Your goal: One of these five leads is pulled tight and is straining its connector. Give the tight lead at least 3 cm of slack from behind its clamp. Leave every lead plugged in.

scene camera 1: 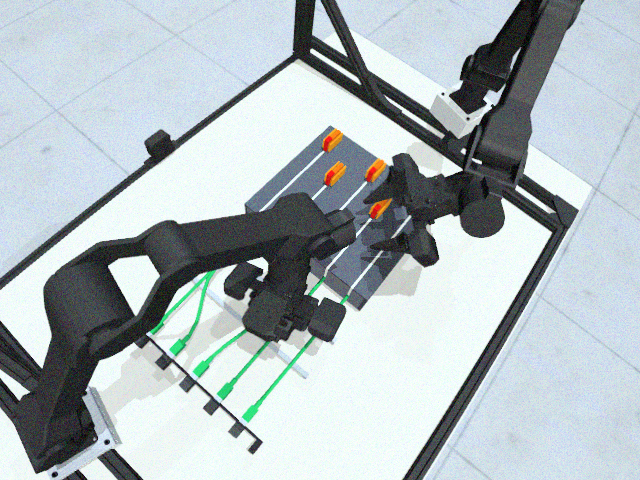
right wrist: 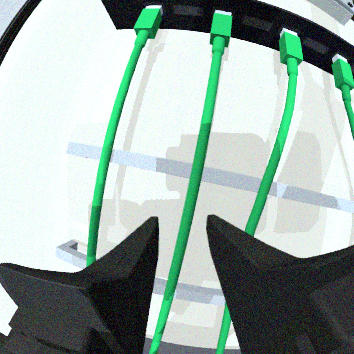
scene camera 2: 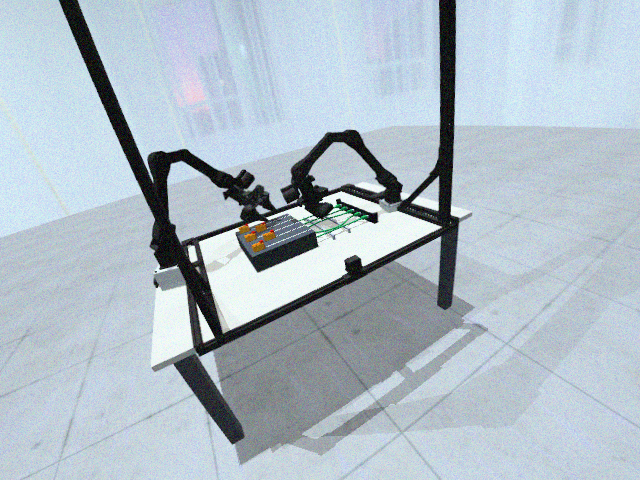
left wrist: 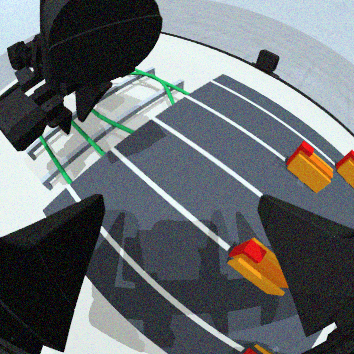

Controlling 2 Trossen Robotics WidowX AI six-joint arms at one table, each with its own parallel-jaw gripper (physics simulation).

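Frame: origin at the left arm's base, x ahead, y left, z up, level; metres.
Seen in the pictures: left gripper, fingertip midpoint: (scene camera 1: 367,224) (scene camera 2: 272,216) (left wrist: 184,203); right gripper, fingertip midpoint: (right wrist: 182,222) (scene camera 2: 320,218) (left wrist: 73,126); left arm's base, origin of the base link: (scene camera 1: 467,100) (scene camera 2: 170,263); right arm's base, origin of the base link: (scene camera 1: 70,432) (scene camera 2: 393,200).
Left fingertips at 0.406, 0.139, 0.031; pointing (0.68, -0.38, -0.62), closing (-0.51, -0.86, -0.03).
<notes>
Offsets run from my left fingertips to a thing's top centre, as dx, dy, dz. "pt": to the spot under its first point.
Several green leads run from a black connector strip (scene camera 1: 210,406) (right wrist: 125,20) to a dark block (scene camera 1: 354,155) (left wrist: 170,162). The second lead from the left in the right wrist view (right wrist: 200,150) looks straightest; its plug {+0.331, +0.090, -0.077} (right wrist: 221,26) (scene camera 1: 224,390) is in the strip. Its orange clamp with a red top {-0.043, -0.022, -0.011} (left wrist: 255,255) (scene camera 1: 378,209) sits on the block. My left gripper (left wrist: 184,203) (scene camera 1: 369,222) is open above the block, the clamp beside its right-hand finger in its wrist view. My right gripper (right wrist: 182,222) (left wrist: 73,126) is partly open, the straight lead passing in the gap between its fingers; contact cannot be told.
Other orange clamps (scene camera 1: 332,140) (scene camera 1: 334,174) (scene camera 1: 375,170) stand on the block at the ends of white lines. Two pale rails (right wrist: 225,177) (right wrist: 197,293) cross under the leads. A neighbouring lead {pt +0.266, +0.025, -0.081} (right wrist: 280,150) runs behind one right finger. A black frame edges the table.
</notes>
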